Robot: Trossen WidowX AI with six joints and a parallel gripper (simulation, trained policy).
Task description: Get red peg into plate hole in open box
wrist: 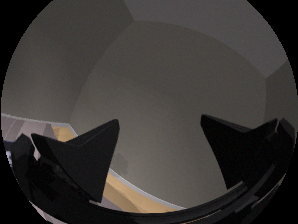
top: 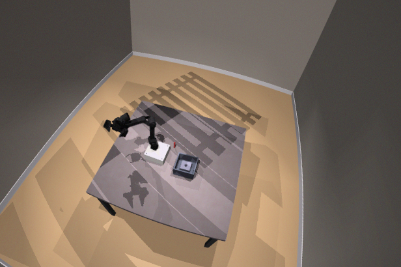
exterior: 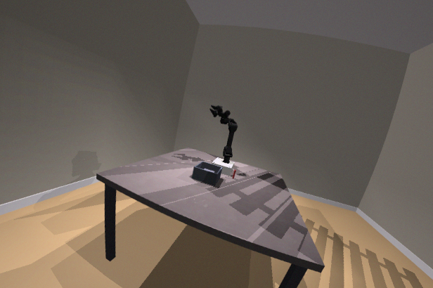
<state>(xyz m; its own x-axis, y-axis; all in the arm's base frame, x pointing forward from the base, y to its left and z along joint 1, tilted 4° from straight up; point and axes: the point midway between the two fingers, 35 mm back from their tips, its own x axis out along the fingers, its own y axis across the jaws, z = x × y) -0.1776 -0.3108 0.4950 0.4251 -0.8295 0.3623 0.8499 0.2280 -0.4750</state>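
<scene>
The red peg lies 29 cm ahead of my gripper tip, 47 cm to the left of it and 56 cm below it. The rest, counted from my gripper tip: dark blue box: 47 cm ahead, 28 cm to the left, 57 cm below; then plate: 47 cm ahead, 28 cm to the left, 55 cm below.
</scene>
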